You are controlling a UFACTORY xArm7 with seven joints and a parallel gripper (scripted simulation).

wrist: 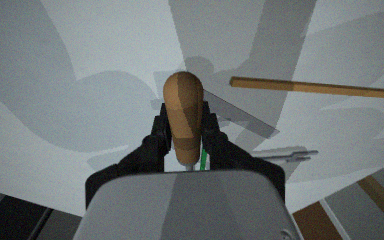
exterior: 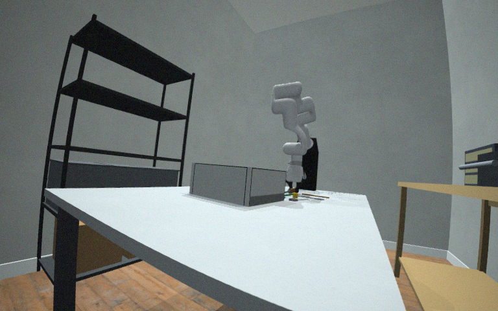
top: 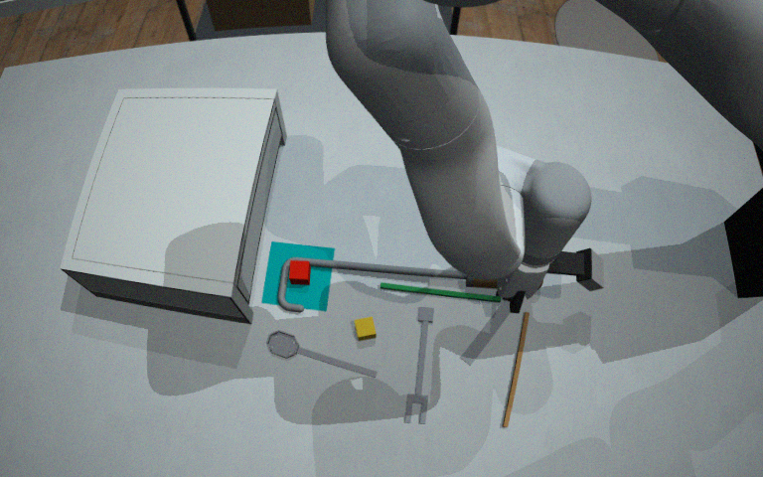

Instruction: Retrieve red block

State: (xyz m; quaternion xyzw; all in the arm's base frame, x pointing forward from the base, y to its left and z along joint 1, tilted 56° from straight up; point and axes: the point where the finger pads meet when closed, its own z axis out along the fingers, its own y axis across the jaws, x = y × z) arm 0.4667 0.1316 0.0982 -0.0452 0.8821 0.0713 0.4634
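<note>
Now: the grey flat bar 6 cm to the left of my hand and 2 cm below it. The rest, counted from my hand: wooden stick: 6 cm behind, 12 cm to the left, 2 cm below; green stick: 9 cm ahead, 5 cm to the left, 2 cm below; grey forked tool: 8 cm ahead, 16 cm to the left, 2 cm below.
</note>
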